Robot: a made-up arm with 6 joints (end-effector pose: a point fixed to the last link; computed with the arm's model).
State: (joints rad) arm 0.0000 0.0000 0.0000 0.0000 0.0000 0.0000
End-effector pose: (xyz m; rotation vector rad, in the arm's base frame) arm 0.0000 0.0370 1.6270 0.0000 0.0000 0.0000
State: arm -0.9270 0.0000 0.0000 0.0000 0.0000 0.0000
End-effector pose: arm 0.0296 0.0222 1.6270 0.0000 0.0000 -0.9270
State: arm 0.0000 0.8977 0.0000 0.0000 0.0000 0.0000
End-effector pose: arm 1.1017 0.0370 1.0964 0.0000 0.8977 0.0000
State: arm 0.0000 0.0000 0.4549 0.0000 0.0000 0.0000
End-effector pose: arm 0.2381 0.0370 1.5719 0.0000 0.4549 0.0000
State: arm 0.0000 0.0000 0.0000 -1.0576 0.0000 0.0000
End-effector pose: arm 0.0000 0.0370 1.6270 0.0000 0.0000 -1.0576
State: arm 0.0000 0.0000 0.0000 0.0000 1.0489 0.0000
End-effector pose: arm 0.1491 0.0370 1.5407 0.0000 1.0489 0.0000
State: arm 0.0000 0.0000 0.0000 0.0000 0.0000 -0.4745
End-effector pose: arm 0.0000 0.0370 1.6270 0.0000 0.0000 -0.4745
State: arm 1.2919 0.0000 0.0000 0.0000 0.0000 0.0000
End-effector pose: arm -0.0356 0.0102 1.6270 0.0000 0.0000 1.2919
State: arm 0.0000 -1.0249 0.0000 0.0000 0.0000 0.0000
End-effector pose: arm -1.2042 0.0370 0.9495 0.0000 -1.0249 0.0000
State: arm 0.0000 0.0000 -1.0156 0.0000 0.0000 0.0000
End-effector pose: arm -0.4606 0.0370 1.3707 0.0000 -1.0156 0.0000
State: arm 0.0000 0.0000 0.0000 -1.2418 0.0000 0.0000
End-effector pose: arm 0.0000 0.0370 1.6270 0.0000 0.0000 -1.2418
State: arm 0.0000 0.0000 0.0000 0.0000 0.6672 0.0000
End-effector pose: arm 0.1064 0.0370 1.5901 0.0000 0.6672 0.0000
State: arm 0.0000 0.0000 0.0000 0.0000 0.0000 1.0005
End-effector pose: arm 0.0000 0.0370 1.6270 0.0000 0.0000 1.0005
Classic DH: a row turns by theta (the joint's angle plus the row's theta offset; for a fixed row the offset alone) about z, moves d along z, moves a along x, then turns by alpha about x. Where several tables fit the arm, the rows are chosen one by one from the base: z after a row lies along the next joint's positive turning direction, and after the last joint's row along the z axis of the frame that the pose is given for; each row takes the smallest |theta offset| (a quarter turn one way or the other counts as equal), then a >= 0, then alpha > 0; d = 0 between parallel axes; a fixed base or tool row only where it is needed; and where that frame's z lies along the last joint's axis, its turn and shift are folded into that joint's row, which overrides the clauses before.
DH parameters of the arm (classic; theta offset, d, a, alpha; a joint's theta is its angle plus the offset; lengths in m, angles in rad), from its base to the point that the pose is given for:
joint 1: 0 0.218 0 -1.5708
joint 2: -1.5708 0 0.867 0
joint 3: 1.5708 0.037 0 1.5708
joint 4: 0 0.37 0 -1.5708
joint 5: 0 0 0 1.5708
joint 6: 0 0.172 0 0

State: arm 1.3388 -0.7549 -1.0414 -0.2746 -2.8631 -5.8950
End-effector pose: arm -0.2286 -0.7509 0.7594 -0.6906 1.7351 1.5380
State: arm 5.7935 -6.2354 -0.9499 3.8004 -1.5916 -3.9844
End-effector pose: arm -0.0759 0.2017 1.4179 -0.7784 0.5673 -1.0206
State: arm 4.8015 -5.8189 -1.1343 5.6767 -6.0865 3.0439
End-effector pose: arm 0.0245 -0.0735 1.4326 -0.5315 0.0974 0.9707
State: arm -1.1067 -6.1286 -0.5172 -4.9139 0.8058 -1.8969
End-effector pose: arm 0.1343 0.0860 1.5408 -0.9063 0.0535 -1.6784
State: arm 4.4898 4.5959 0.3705 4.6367 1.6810 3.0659
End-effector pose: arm 0.1357 1.2039 0.1929 -1.1115 -1.3410 0.8334
